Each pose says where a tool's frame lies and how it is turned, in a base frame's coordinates. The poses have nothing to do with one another.
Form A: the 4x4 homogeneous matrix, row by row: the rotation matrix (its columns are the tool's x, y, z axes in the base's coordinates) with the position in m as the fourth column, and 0 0 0 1 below. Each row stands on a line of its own.
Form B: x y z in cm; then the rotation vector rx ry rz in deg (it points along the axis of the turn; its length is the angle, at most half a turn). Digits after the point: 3 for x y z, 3 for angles.
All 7 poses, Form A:
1:
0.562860 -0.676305 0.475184 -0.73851
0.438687 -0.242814 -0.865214 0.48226
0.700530 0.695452 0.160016 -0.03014
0 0 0 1
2:
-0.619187 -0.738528 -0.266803 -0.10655
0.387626 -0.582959 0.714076 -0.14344
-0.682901 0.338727 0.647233 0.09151
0 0 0 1
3:
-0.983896 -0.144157 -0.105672 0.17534
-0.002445 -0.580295 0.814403 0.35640
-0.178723 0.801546 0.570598 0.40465
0 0 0 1
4:
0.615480 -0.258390 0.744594 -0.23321
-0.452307 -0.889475 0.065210 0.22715
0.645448 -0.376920 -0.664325 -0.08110
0 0 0 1
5:
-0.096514 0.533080 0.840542 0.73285
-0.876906 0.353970 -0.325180 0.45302
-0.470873 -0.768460 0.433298 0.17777
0 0 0 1
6:
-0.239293 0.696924 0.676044 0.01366
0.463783 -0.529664 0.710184 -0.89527
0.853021 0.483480 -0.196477 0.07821
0 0 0 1
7:
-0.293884 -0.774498 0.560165 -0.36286
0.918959 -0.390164 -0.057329 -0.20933
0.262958 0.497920 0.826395 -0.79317
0 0 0 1
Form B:
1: -73.851 48.226 -3.014 84.908 -12.260 60.661
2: -10.655 -14.344 9.151 -42.083 46.651 126.260
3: 17.534 35.640 40.465 -14.099 80.113 155.412
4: -23.321 22.715 -8.110 -148.674 33.339 -65.208
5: 73.285 45.302 17.777 -22.186 65.636 -70.569
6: 1.366 -89.527 7.821 -103.688 -80.944 -106.632
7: -36.286 -20.933 -79.317 35.462 18.982 108.156
